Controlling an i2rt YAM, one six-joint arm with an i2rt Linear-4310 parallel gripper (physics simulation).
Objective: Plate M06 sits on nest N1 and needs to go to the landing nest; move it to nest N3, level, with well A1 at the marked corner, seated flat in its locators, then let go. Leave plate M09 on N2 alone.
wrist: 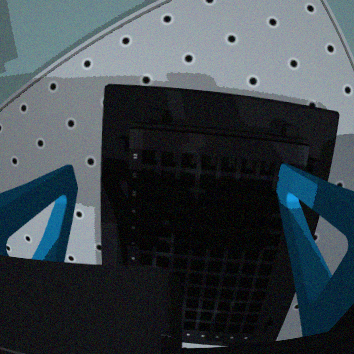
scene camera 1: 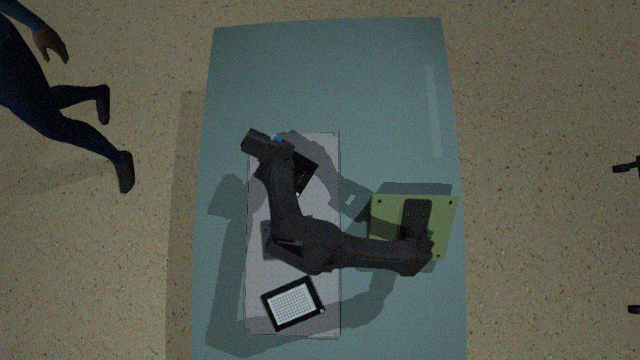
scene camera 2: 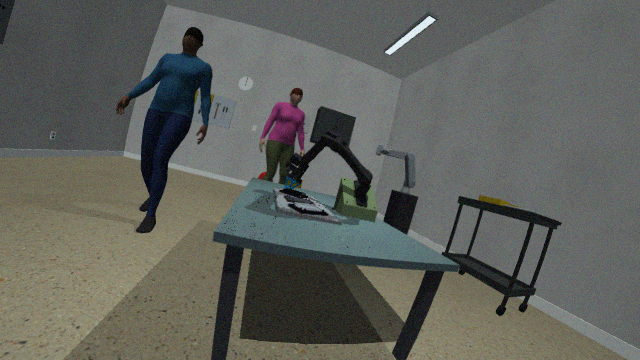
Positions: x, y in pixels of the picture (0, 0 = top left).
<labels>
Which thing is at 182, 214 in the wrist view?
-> A black well plate.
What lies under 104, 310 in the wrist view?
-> My gripper.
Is my gripper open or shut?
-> Open.
</labels>
